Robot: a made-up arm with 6 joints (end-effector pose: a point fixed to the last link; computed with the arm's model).
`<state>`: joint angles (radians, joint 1 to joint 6).
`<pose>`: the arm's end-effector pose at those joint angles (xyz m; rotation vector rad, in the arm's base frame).
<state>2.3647 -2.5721 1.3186 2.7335 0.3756 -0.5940</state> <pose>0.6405 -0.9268 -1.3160 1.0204 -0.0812 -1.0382</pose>
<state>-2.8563 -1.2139 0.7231 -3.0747 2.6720 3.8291</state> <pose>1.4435 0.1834 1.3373 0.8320 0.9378 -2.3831</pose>
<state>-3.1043 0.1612 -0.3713 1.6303 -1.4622 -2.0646</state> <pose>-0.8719 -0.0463 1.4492 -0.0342 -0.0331 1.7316</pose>
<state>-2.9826 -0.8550 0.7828 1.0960 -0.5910 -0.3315</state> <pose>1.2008 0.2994 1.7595 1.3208 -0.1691 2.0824</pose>
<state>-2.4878 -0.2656 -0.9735 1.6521 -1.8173 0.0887</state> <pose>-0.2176 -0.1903 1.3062 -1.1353 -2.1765 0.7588</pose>
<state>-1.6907 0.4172 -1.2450 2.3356 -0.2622 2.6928</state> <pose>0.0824 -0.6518 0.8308 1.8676 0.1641 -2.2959</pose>
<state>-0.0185 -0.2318 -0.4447 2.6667 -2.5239 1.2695</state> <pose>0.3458 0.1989 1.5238 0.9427 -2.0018 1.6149</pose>
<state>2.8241 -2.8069 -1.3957 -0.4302 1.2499 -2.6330</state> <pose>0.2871 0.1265 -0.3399 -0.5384 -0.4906 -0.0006</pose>
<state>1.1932 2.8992 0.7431 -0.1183 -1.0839 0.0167</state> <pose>0.1911 -0.1398 -1.4986 1.5987 -2.6354 0.1403</pose>
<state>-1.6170 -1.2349 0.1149 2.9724 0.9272 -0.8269</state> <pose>0.2796 1.1206 1.3411 -2.0322 1.4961 -1.1817</pose>
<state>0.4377 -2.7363 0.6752 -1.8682 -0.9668 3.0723</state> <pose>-1.1021 -0.4411 -0.8738 0.1763 1.8442 1.6272</pose>
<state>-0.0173 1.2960 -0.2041 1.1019 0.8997 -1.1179</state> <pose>1.5055 -0.1304 0.0196 0.5910 1.0107 0.5875</pose>
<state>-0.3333 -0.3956 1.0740 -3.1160 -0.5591 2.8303</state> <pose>-0.3342 0.3598 2.1191 -0.1660 -1.9985 0.0892</pose>
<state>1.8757 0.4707 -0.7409 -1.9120 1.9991 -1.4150</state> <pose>-0.2573 0.5604 0.7774 1.7270 -0.3463 0.1354</pose>
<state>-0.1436 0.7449 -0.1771 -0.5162 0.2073 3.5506</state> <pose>1.1372 -0.3672 0.6694 -2.8080 0.4002 1.0823</pose>
